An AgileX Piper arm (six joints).
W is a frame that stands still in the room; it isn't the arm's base.
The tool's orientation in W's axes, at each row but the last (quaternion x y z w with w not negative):
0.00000, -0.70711, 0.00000, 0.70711
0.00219, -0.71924, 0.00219, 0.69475
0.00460, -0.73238, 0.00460, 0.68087
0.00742, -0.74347, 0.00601, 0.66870
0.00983, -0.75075, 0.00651, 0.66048
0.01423, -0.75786, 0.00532, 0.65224
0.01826, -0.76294, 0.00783, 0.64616
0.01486, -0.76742, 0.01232, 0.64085
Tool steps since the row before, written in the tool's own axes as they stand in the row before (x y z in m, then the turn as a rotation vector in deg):
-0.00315, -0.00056, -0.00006, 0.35, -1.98, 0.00
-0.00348, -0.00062, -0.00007, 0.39, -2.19, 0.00
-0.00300, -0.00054, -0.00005, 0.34, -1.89, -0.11
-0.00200, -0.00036, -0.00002, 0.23, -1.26, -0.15
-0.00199, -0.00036, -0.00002, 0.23, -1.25, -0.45
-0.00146, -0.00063, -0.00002, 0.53, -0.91, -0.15
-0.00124, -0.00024, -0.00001, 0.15, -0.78, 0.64
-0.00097, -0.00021, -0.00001, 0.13, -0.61, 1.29
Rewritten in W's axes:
0.00006, -0.00056, -0.00315, 0.00, -1.98, 0.35
0.00019, -0.00062, -0.00348, 0.00, -2.19, 0.39
0.00028, -0.00054, -0.00299, 0.11, -1.89, 0.35
0.00024, -0.00035, -0.00199, 0.15, -1.26, 0.24
0.00028, -0.00035, -0.00197, 0.45, -1.24, 0.28
0.00025, -0.00061, -0.00145, 0.10, -0.91, 0.54
0.00022, -0.00022, -0.00122, -0.63, -0.80, 0.03
0.00019, -0.00020, -0.00095, -1.27, -0.66, -0.10

